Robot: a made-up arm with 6 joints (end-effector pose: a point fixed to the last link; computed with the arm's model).
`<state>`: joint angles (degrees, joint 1 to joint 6).
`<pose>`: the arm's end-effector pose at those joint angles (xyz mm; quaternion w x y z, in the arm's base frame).
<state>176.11 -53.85 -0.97 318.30 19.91 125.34</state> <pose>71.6 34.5 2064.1 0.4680 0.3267 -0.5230 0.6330</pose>
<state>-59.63 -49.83 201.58 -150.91 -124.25 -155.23</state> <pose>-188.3 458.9 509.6 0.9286 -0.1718 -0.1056 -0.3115</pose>
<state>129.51 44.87 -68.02 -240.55 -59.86 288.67</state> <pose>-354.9 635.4 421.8 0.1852 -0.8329 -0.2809 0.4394</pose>
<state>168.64 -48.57 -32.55 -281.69 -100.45 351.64</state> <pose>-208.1 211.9 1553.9 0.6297 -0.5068 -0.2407 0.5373</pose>
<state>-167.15 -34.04 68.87 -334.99 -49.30 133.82</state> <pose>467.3 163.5 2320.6 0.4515 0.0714 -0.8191 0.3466</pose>
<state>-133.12 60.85 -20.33 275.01 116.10 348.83</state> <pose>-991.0 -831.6 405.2 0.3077 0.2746 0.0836 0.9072</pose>
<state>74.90 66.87 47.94 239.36 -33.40 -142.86</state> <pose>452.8 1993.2 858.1 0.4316 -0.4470 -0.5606 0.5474</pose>
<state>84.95 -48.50 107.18 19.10 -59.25 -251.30</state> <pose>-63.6 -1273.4 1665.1 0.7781 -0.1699 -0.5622 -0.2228</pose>
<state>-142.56 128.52 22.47 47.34 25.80 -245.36</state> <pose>-645.1 -563.8 -905.2 0.7351 -0.2079 0.6453 -0.0046</pose>
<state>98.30 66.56 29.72 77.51 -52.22 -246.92</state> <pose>-137.4 1868.0 539.5 0.4482 0.8080 0.3666 -0.1086</pose>
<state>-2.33 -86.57 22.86 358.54 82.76 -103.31</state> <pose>-1247.7 46.4 1387.0 0.0597 0.0881 0.6129 -0.7830</pose>
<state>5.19 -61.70 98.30 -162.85 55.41 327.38</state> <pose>-1426.3 -171.8 1425.6 0.2489 -0.5633 -0.1090 -0.7803</pose>
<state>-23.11 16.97 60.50 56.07 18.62 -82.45</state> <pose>1037.8 -393.0 2313.9 0.8983 0.0679 -0.4318 0.0450</pose>
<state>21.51 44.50 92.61 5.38 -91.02 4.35</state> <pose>1373.5 523.9 1870.8 0.9177 -0.1192 0.3507 0.1437</pose>
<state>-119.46 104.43 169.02 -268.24 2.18 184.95</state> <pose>-712.6 -1275.0 1340.7 0.6385 -0.0558 -0.6743 -0.3667</pose>
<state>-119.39 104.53 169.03 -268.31 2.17 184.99</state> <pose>-711.6 -1276.8 1338.7 0.6385 -0.0547 -0.6745 -0.3666</pose>
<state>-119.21 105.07 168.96 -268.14 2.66 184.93</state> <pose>-710.0 -1286.4 1326.5 0.6405 -0.0490 -0.6714 -0.3695</pose>
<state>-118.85 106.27 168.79 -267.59 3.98 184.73</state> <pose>-706.6 -1307.5 1299.1 0.6461 -0.0361 -0.6628 -0.3768</pose>
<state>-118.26 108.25 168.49 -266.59 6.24 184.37</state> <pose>-699.8 -1341.4 1252.4 0.6553 -0.0143 -0.6475 -0.3887</pose>
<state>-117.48 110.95 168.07 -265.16 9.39 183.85</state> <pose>-688.8 -1385.3 1186.3 0.6675 0.0165 -0.6250 -0.4043</pose>
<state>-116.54 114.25 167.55 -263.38 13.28 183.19</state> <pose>-672.3 -1434.5 1102.0 0.6813 0.0561 -0.5957 -0.4216</pose>
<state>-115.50 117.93 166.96 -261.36 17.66 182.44</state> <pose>-650.0 -1483.4 1003.6 0.6950 0.1024 -0.5607 -0.4383</pose>
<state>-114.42 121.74 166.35 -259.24 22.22 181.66</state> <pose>-622.3 -1526.3 897.6 0.7067 0.1523 -0.5220 -0.4527</pose>
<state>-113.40 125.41 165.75 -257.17 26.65 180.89</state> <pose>-592.4 -1559.6 792.0 0.7154 0.2021 -0.4823 -0.4635</pose>
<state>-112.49 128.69 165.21 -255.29 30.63 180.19</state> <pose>-562.7 -1582.2 695.3 0.7206 0.2477 -0.4449 -0.4705</pose>
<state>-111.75 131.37 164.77 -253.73 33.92 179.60</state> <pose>-536.6 -1595.3 615.0 0.7231 0.2857 -0.4130 -0.4743</pose>
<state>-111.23 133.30 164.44 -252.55 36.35 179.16</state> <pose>-517.1 -1601.7 556.4 0.7238 0.3134 -0.3888 -0.4762</pose>
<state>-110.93 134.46 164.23 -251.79 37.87 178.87</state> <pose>-505.4 -1604.2 520.7 0.7237 0.3304 -0.3735 -0.4770</pose>
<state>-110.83 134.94 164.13 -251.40 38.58 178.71</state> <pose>-501.1 -1604.9 505.5 0.7235 0.3379 -0.3665 -0.4776</pose>
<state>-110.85 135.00 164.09 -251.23 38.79 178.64</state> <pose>-501.3 -1604.9 502.8 0.7234 0.3394 -0.3645 -0.4782</pose>
